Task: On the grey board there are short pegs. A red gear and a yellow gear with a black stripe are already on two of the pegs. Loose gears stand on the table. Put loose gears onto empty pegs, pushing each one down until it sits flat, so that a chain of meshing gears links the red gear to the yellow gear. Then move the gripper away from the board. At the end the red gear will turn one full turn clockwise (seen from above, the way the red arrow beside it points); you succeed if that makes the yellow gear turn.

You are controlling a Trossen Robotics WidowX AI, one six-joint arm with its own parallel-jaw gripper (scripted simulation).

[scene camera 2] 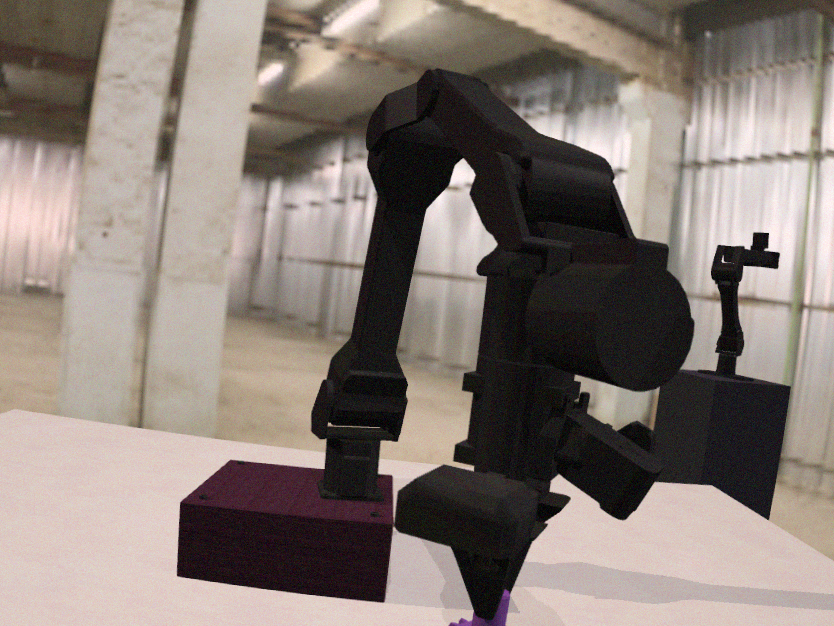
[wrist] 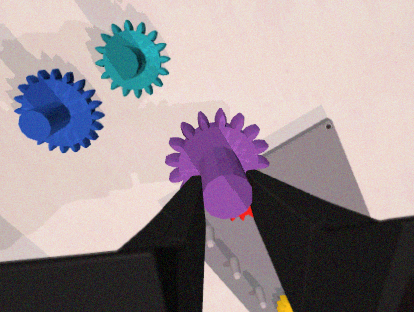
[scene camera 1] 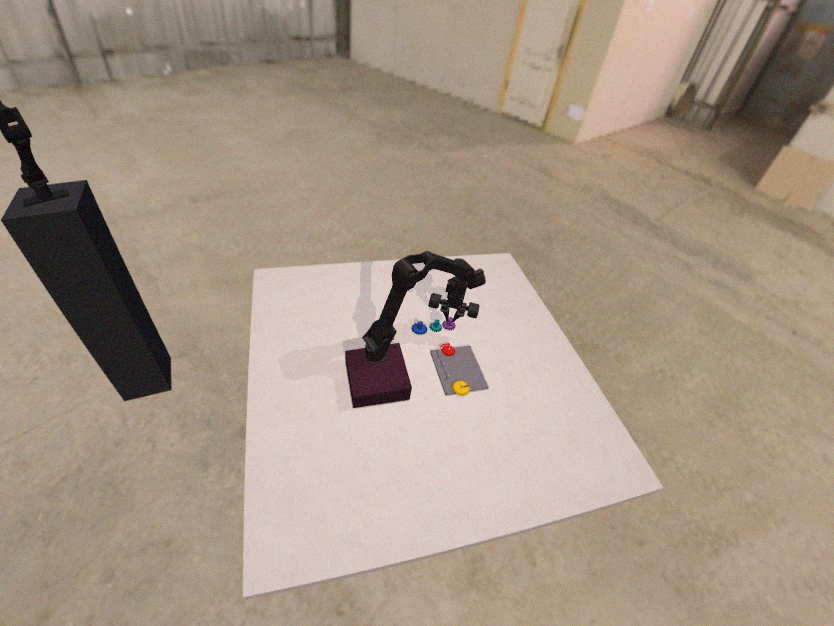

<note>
My gripper holds a purple gear. Also in view: a blue gear and a teal gear.
My gripper is seen too in the wrist view and in scene camera 1.
</note>
